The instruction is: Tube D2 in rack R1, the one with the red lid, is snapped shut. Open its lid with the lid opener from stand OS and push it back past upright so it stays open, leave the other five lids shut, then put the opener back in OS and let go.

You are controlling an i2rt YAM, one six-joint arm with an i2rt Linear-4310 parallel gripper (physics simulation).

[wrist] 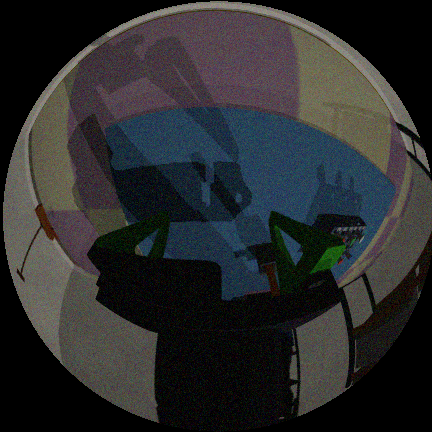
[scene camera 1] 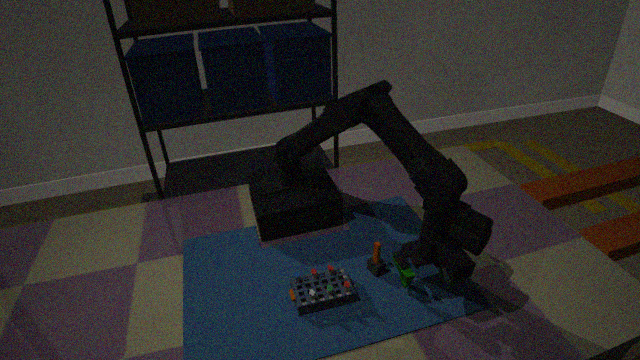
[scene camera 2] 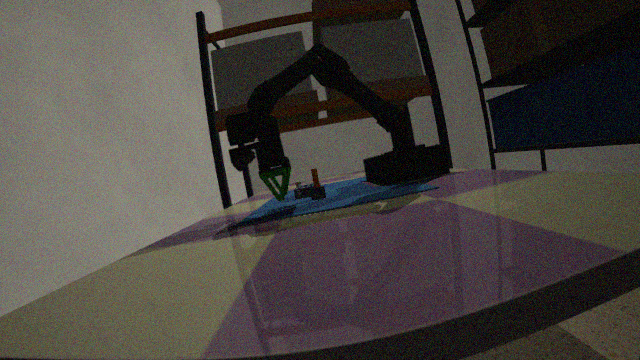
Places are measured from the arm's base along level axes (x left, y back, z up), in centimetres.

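Pixels of known places: gripper, fingertip midpoint: (wrist: 218,215) (scene camera 1: 422,280) (scene camera 2: 283,197); arm's base, origin of the base link: (scene camera 1: 292,182) (scene camera 2: 403,151).
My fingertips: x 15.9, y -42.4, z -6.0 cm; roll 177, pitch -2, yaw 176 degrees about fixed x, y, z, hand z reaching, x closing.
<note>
For each thing: its top centre in the pictures, then the offset to it from my fingertips. Level surfaces: height alone.
- rack R1, middle of its top: (wrist: 347,251) (scene camera 1: 319,280) (scene camera 2: 306,180) dx -21.5, dy +8.0, dz +2.1 cm
- right-hand tube, middle of its top: (scene camera 1: 346,284) dx -16.7, dy +4.5, dz +2.1 cm
- opener, middle of its top: (wrist: 276,301) (scene camera 1: 377,243) (scene camera 2: 313,168) dx -6.5, dy +9.6, dz +5.8 cm
- blue mat, its level: dz -2.7 cm
The rack R1 (scene camera 1: 328,303) (scene camera 2: 301,192) (wrist: 334,219) is a dark grid block with small tubes. Red lids show at a back tube (scene camera 1: 314,272), another back tube (scene camera 1: 331,269) and a right-hand tube (scene camera 1: 347,284); labels are unreadable, so I cannot tell which is D2. The lids look shut, though small and dim. The opener (scene camera 1: 377,251) (scene camera 2: 315,177) (wrist: 271,278), with an orange handle, stands upright in the dark stand OS (scene camera 1: 377,267) (scene camera 2: 318,193) (wrist: 260,252), right of the rack in scene camera 1. My gripper (scene camera 1: 428,281) (wrist: 218,215) is open and empty, above the mat, right of the stand.
A blue mat (scene camera 1: 225,300) (scene camera 2: 350,200) (wrist: 280,145) lies under the rack and stand. The black arm base (scene camera 1: 300,215) (scene camera 2: 407,167) stands at the mat's back edge. A shelf unit (scene camera 1: 336,75) with blue boxes stands behind. Dark arm shadows cross the mat.
</note>
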